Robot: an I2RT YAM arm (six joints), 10 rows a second.
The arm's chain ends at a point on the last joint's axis. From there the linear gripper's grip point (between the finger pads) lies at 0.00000 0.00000 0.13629 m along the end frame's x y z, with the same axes.
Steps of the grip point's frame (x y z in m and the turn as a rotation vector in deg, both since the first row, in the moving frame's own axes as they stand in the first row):
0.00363 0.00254 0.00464 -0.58 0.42 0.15
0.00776 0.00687 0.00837 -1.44 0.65 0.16
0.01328 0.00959 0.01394 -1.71 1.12 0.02
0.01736 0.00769 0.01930 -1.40 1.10 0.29
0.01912 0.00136 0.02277 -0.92 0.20 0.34
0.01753 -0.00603 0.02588 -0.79 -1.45 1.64
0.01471 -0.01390 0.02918 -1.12 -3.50 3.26
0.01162 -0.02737 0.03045 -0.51 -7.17 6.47
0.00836 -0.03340 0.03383 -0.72 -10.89 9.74
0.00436 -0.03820 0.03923 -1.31 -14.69 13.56
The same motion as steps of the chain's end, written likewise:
0.00263 0.00116 0.00465 -0.58 0.42 0.15
0.00622 0.00344 0.00842 -1.44 0.65 0.16
0.01062 0.00552 0.01403 -1.71 1.12 0.02
0.01475 0.00435 0.01937 -1.40 1.10 0.29
0.01865 -0.00083 0.02279 -0.92 0.20 0.34
0.02101 -0.00786 0.02594 -0.79 -1.45 1.64
0.02310 -0.01632 0.02946 -1.12 -3.50 3.26
0.02866 -0.02762 0.03152 -0.51 -7.17 6.47
0.03413 -0.03290 0.03629 -0.72 -10.89 9.74
0.03896 -0.03716 0.04370 -1.31 -14.69 13.56

